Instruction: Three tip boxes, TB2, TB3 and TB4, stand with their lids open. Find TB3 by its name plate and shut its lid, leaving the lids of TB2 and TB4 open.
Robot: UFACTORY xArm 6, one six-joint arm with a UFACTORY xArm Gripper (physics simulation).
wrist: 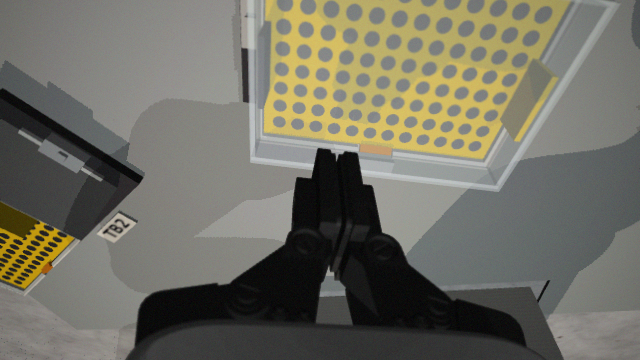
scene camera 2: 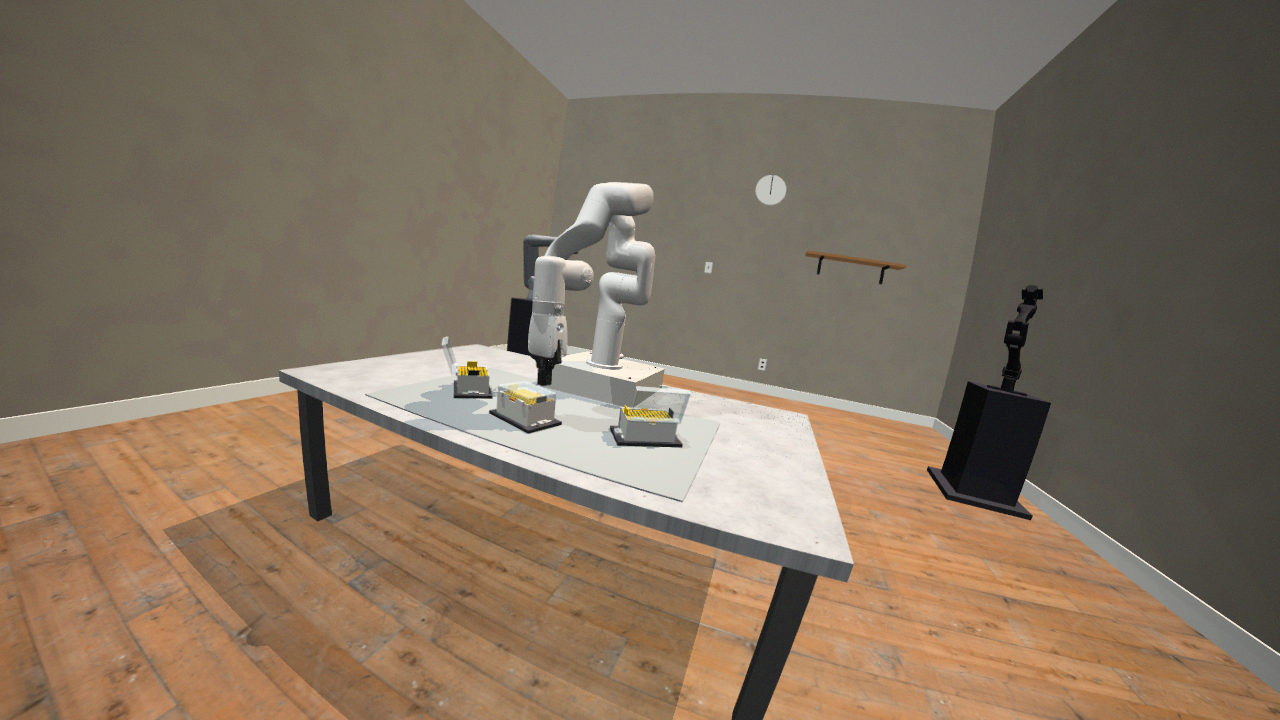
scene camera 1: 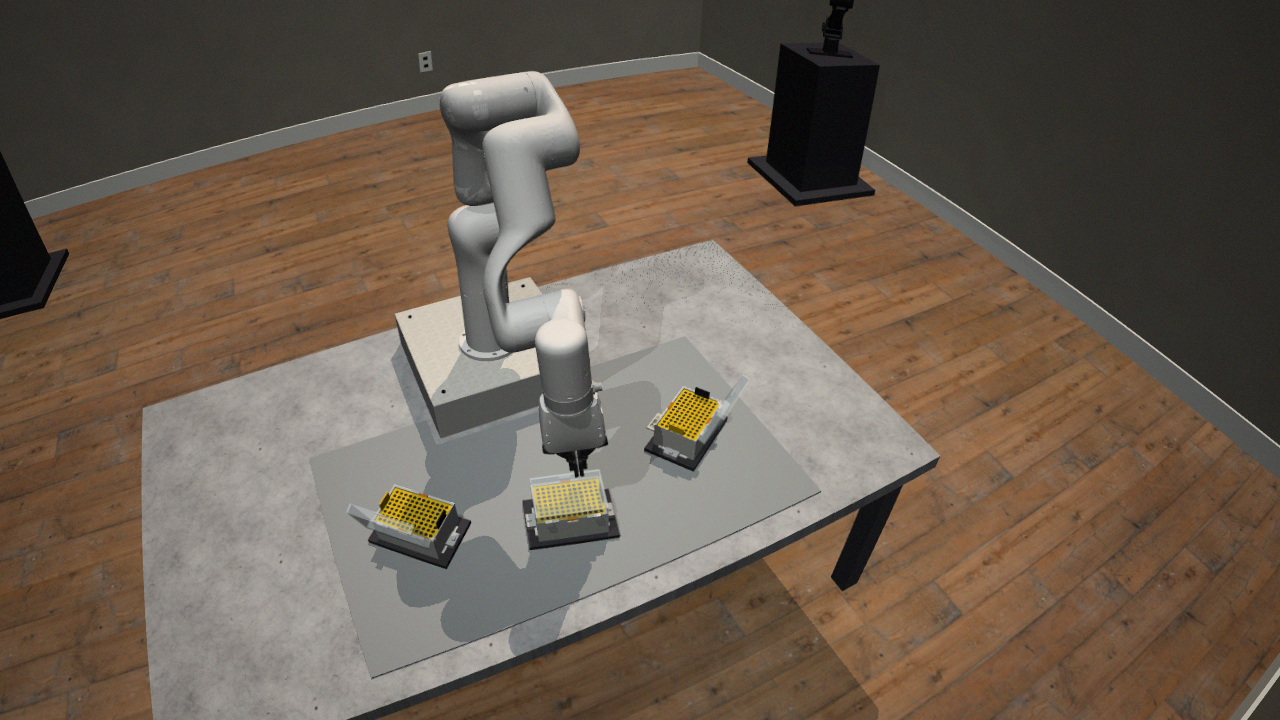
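Pixels of known places: gripper, fingertip midpoint: (wrist: 330, 176) (scene camera 2: 544, 384) (scene camera 1: 578, 470); arm's base, origin of the base link: (scene camera 2: 604, 365) (scene camera 1: 489, 341).
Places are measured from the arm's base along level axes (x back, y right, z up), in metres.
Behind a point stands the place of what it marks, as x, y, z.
The middle box, TB3 (scene camera 1: 583, 528) @[-0.468, -0.048, -0.052] (scene camera 2: 528, 411) @[-0.472, -0.091, -0.035] (wrist: 400, 65) @[-0.436, -0.040, -0.003], has its clear lid (scene camera 1: 565, 477) @[-0.390, -0.044, -0.003] (scene camera 2: 514, 391) @[-0.463, -0.035, -0.003] (wrist: 375, 175) @[-0.383, -0.046, -0.003] lying over the yellow tip rack; whether it is fully seated I cannot tell. TB3's plate does not show. TB2 (scene camera 1: 687, 420) @[-0.317, -0.303, -0.024] (scene camera 2: 650, 428) (wrist: 30, 257) @[-0.283, -0.296, -0.024], with its readable name plate (wrist: 117, 227) @[-0.253, -0.268, -0.079], has its lid (scene camera 1: 735, 395) @[-0.364, -0.369, 0.062] (scene camera 2: 666, 404) @[-0.355, -0.373, 0.031] open. TB4 (scene camera 1: 415, 519) (scene camera 2: 472, 380) has its lid (scene camera 1: 360, 516) @[-0.419, 0.302, 0.060] (scene camera 2: 448, 351) @[-0.462, 0.218, 0.044] open. My gripper (scene camera 1: 577, 472) @[-0.393, -0.067, 0.009] (scene camera 2: 544, 380) @[-0.393, -0.067, 0.009] (wrist: 330, 176) @[-0.393, -0.067, 0.009] is shut and empty, tips at the base-side edge of TB3's lid; contact is unclear.
The boxes stand on a grey mat (scene camera 1: 384, 635) @[-0.555, 0.319, -0.081] on the table (scene camera 1: 223, 465) @[-0.091, 0.600, -0.083]. The arm's pale base block (scene camera 1: 487, 407) @[-0.143, 0.040, -0.042] (scene camera 2: 608, 380) @[-0.126, -0.095, -0.013] stands behind the mat. TB2 and TB4 flank TB3 with their open lids sticking out sideways.
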